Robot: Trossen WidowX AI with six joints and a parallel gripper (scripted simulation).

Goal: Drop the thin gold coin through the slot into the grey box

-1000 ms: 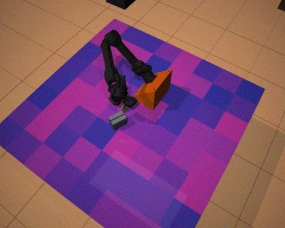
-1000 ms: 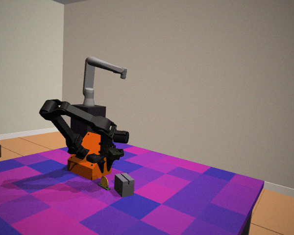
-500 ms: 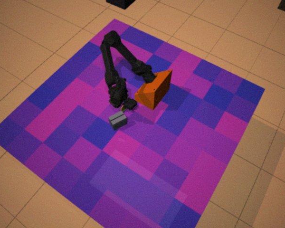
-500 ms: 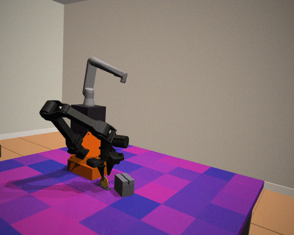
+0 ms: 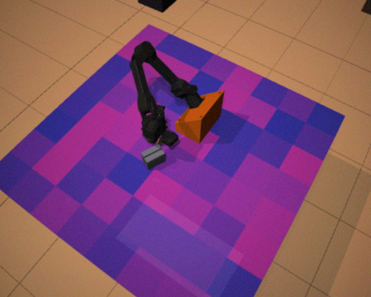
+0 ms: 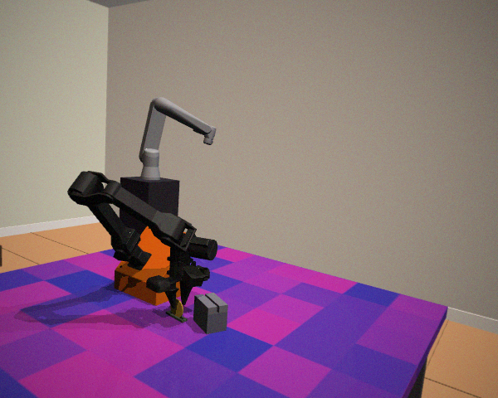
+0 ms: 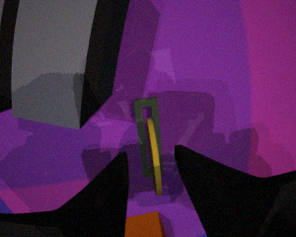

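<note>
My gripper tip is now 1 cm past the thin gold coin and 1 cm above it.
</note>
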